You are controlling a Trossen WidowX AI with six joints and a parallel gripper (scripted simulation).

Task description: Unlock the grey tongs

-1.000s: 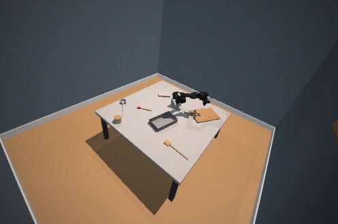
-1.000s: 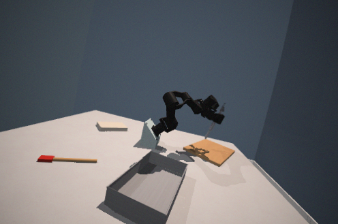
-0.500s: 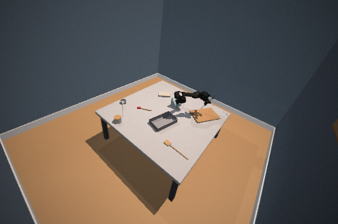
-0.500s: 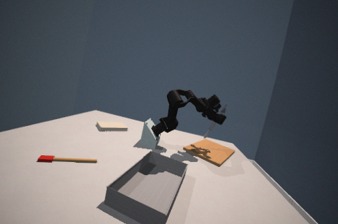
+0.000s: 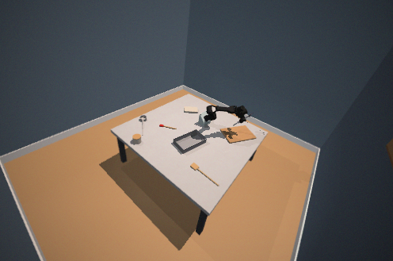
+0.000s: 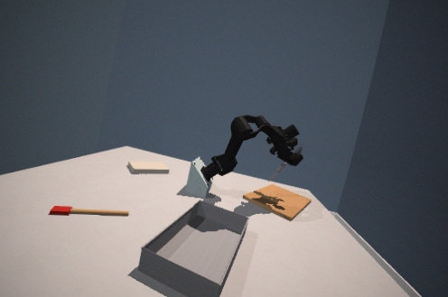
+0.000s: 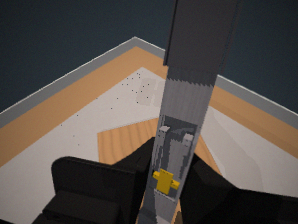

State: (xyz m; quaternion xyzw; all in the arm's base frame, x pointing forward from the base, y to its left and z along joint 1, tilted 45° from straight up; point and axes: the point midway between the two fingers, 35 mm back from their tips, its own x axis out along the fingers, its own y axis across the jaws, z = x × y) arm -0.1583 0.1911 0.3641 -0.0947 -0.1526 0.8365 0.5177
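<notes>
Now: gripper tip 30 mm to the left of the yellow lock piece, 20 mm below it and 20 mm short of it. The rest, counted from my gripper tip: wooden board 180 mm below, 40 mm ahead, 30 mm to the right; roasting tin 560 mm ahead, 330 mm to the right, 160 mm below; cream block 720 mm to the right, 180 mm below, 80 mm ahead.
</notes>
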